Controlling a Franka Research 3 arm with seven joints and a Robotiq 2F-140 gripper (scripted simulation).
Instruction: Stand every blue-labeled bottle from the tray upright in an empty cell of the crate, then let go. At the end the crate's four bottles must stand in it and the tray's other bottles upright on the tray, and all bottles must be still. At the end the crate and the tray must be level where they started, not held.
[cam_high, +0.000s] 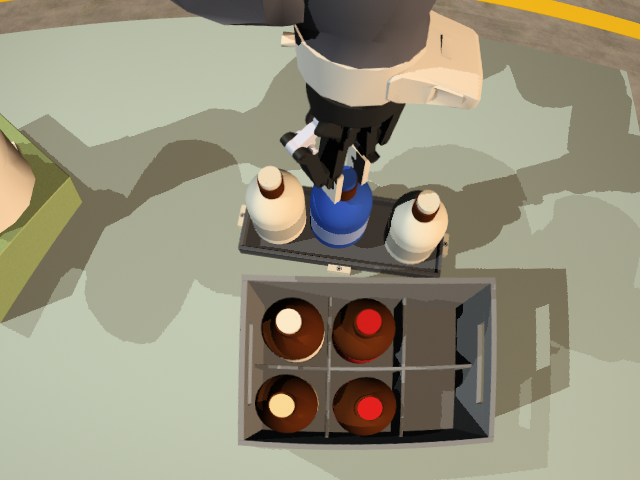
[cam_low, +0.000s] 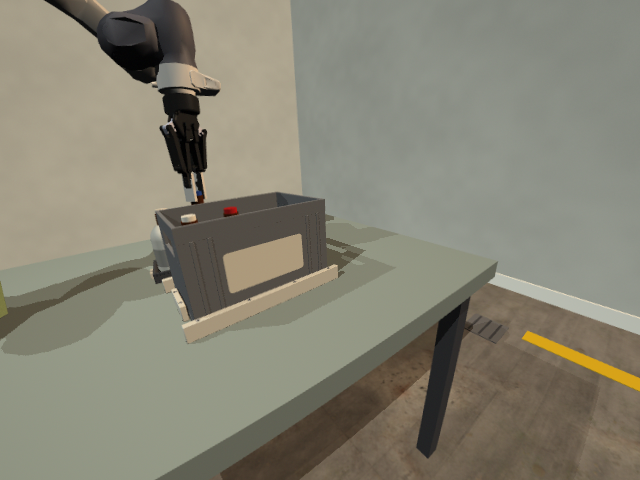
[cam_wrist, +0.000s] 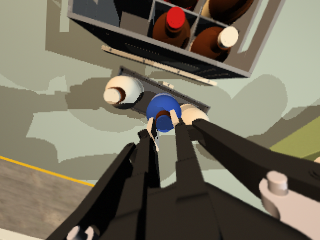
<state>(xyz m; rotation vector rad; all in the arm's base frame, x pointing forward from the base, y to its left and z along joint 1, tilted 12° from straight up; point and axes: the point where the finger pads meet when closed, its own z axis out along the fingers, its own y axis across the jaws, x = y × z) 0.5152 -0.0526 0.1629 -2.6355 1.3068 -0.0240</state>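
The blue-labeled bottle lies 90 mm below my hand. Also, from my hand: grey crate 200 mm to the right, 120 mm below, 30 mm ahead; then cream-labeled bottle 120 mm below, 80 mm behind, 10 mm to the left; then dark tray 190 mm below, 10 mm ahead.
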